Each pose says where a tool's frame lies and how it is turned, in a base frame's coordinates. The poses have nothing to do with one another.
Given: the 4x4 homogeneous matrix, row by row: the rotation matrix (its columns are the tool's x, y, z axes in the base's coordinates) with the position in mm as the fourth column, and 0 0 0 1 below. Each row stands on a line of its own.
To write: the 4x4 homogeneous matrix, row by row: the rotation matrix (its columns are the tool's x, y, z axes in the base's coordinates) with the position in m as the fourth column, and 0 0 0 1 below. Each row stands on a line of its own. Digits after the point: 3 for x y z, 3 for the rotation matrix.
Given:
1:
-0.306 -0.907 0.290 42
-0.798 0.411 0.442 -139
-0.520 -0.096 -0.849 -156
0 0 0 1
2:
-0.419 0.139 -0.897 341
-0.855 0.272 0.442 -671
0.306 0.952 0.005 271
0 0 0 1
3:
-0.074 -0.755 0.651 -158
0.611 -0.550 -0.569 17
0.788 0.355 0.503 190
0 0 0 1
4:
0.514 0.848 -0.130 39
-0.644 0.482 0.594 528
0.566 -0.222 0.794 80
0 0 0 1
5:
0.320 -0.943 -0.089 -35
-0.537 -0.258 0.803 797
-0.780 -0.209 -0.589 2
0 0 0 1
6:
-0.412 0.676 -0.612 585
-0.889 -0.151 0.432 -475
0.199 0.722 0.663 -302
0 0 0 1
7:
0.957 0.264 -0.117 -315
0.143 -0.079 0.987 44
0.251 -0.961 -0.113 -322
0 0 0 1
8:
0.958 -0.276 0.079 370
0.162 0.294 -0.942 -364
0.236 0.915 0.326 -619
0 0 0 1
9:
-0.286 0.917 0.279 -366
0.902 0.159 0.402 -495
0.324 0.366 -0.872 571
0 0 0 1
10:
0.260 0.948 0.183 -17
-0.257 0.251 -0.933 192
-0.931 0.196 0.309 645
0 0 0 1
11:
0.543 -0.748 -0.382 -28
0.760 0.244 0.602 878
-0.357 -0.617 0.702 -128
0 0 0 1
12:
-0.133 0.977 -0.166 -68
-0.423 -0.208 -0.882 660
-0.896 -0.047 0.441 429
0 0 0 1
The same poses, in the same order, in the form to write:
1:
-0.306 -0.907 0.290 0.042
-0.798 0.411 0.442 -0.139
-0.520 -0.096 -0.849 -0.156
0 0 0 1

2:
-0.419 0.139 -0.897 0.341
-0.855 0.272 0.442 -0.671
0.306 0.952 0.005 0.271
0 0 0 1

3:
-0.074 -0.755 0.651 -0.158
0.611 -0.550 -0.569 0.017
0.788 0.355 0.503 0.190
0 0 0 1

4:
0.514 0.848 -0.130 0.039
-0.644 0.482 0.594 0.528
0.566 -0.222 0.794 0.080
0 0 0 1

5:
0.320 -0.943 -0.089 -0.035
-0.537 -0.258 0.803 0.797
-0.780 -0.209 -0.589 0.002
0 0 0 1

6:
-0.412 0.676 -0.612 0.585
-0.889 -0.151 0.432 -0.475
0.199 0.722 0.663 -0.302
0 0 0 1

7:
0.957 0.264 -0.117 -0.315
0.143 -0.079 0.987 0.044
0.251 -0.961 -0.113 -0.322
0 0 0 1

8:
0.958 -0.276 0.079 0.370
0.162 0.294 -0.942 -0.364
0.236 0.915 0.326 -0.619
0 0 0 1

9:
-0.286 0.917 0.279 -0.366
0.902 0.159 0.402 -0.495
0.324 0.366 -0.872 0.571
0 0 0 1

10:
0.260 0.948 0.183 -0.017
-0.257 0.251 -0.933 0.192
-0.931 0.196 0.309 0.645
0 0 0 1

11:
0.543 -0.748 -0.382 -0.028
0.760 0.244 0.602 0.878
-0.357 -0.617 0.702 -0.128
0 0 0 1

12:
-0.133 0.977 -0.166 -0.068
-0.423 -0.208 -0.882 0.660
-0.896 -0.047 0.441 0.429
0 0 0 1

